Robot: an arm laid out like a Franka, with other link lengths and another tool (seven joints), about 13 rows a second.
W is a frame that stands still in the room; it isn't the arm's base.
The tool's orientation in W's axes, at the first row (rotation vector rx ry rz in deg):
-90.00 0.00 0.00
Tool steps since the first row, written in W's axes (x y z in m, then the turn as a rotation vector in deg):
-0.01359 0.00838 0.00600 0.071 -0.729 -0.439
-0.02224 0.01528 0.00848 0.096 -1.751 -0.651
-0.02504 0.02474 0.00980 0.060 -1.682 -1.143
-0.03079 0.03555 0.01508 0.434 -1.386 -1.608
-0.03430 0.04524 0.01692 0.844 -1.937 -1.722
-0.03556 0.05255 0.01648 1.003 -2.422 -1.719
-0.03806 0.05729 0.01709 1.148 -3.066 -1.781
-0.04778 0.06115 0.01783 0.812 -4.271 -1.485
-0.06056 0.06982 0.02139 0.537 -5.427 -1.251
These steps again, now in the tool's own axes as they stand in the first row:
-0.01359 -0.00600 0.00838 0.071 0.439 -0.729
-0.02224 -0.00848 0.01528 0.096 0.651 -1.751
-0.02504 -0.00980 0.02474 0.060 1.143 -1.682
-0.03079 -0.01508 0.03555 0.434 1.608 -1.386
-0.03430 -0.01692 0.04524 0.844 1.722 -1.937
-0.03556 -0.01648 0.05255 1.003 1.719 -2.422
-0.03806 -0.01709 0.05729 1.148 1.781 -3.066
-0.04778 -0.01783 0.06115 0.812 1.485 -4.271
-0.06056 -0.02139 0.06982 0.537 1.251 -5.427

